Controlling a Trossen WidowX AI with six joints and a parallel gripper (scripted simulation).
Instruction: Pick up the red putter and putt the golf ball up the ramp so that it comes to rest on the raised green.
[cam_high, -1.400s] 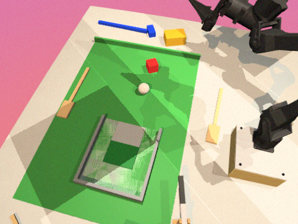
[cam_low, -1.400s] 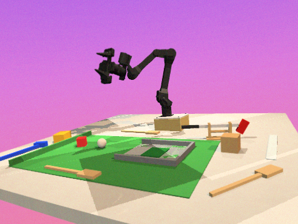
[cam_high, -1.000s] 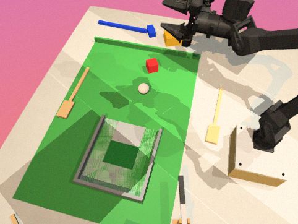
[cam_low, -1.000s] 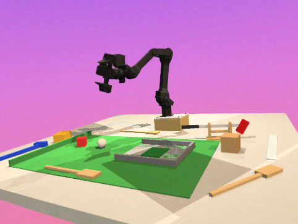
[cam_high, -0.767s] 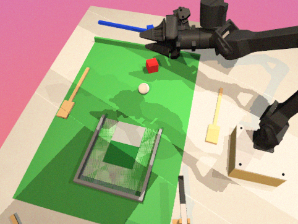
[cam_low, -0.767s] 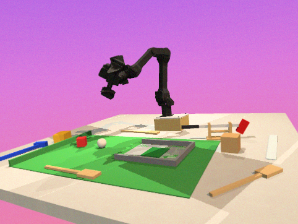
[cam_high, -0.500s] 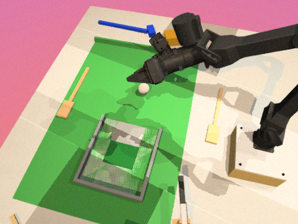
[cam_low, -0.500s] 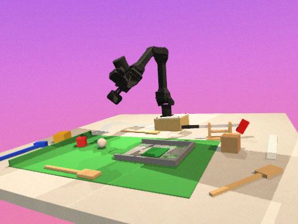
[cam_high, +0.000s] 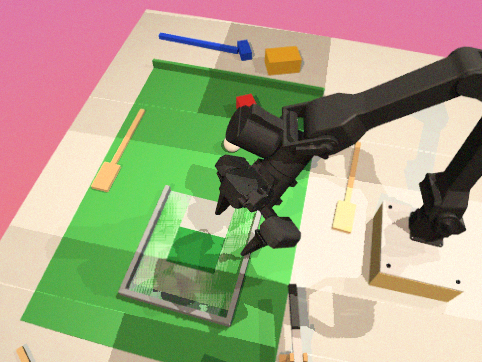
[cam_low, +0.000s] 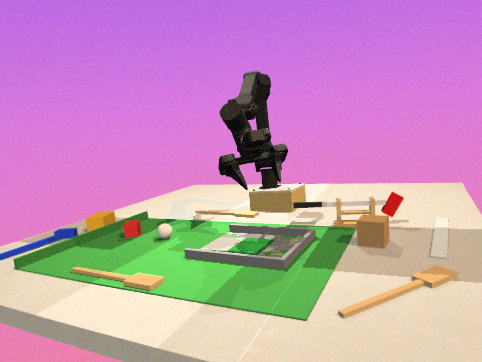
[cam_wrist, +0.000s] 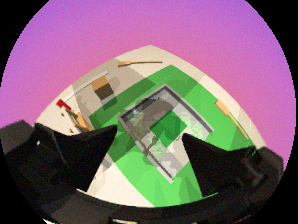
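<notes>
Right now my gripper tip is 180 mm to the right of the red putter, 170 mm past it and 90 mm above it. Round my gripper tip: white golf ball 280 mm to the right, 120 mm below, 70 mm ahead; then green mat 160 mm to the right, 140 mm below, 120 mm ahead; then brown cube 260 mm to the left, 110 mm below, 20 mm behind.
</notes>
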